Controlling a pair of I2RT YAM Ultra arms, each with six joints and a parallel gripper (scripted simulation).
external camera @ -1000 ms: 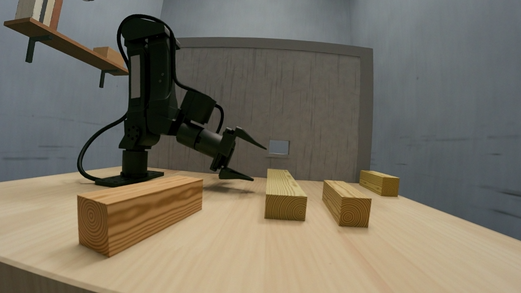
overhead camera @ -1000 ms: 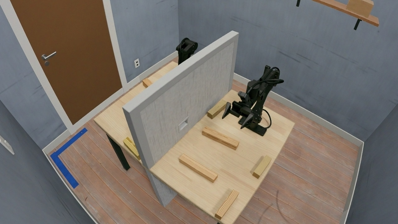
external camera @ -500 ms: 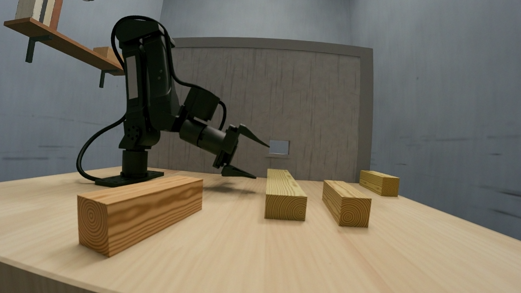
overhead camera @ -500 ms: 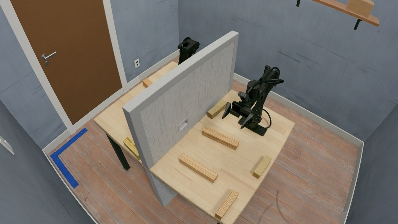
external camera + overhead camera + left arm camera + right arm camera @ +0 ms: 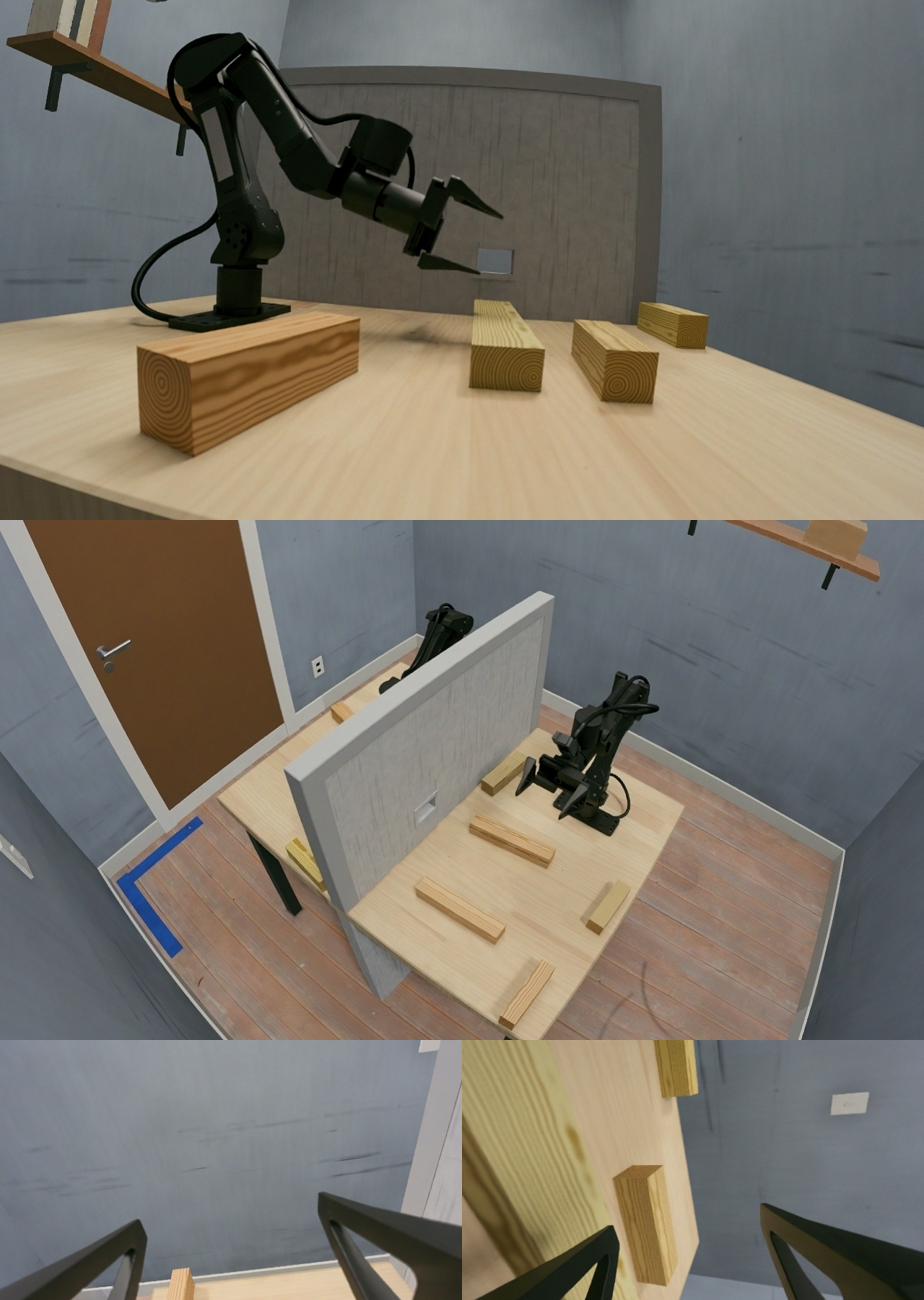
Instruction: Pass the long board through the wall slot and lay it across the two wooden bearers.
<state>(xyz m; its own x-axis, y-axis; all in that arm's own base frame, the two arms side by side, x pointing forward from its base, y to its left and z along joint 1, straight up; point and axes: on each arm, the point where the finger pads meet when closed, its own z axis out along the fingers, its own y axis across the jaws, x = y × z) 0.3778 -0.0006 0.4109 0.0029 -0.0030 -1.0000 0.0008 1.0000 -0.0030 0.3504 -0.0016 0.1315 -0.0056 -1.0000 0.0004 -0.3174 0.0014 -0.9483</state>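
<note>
The long pale board lies 20 mm ahead of my right hand and 110 mm below it. Round my right hand: wooden bearer 140 mm ahead, 500 mm to the left, 110 mm below; thick block 140 mm behind, 240 mm to the right, 110 mm below.
</note>
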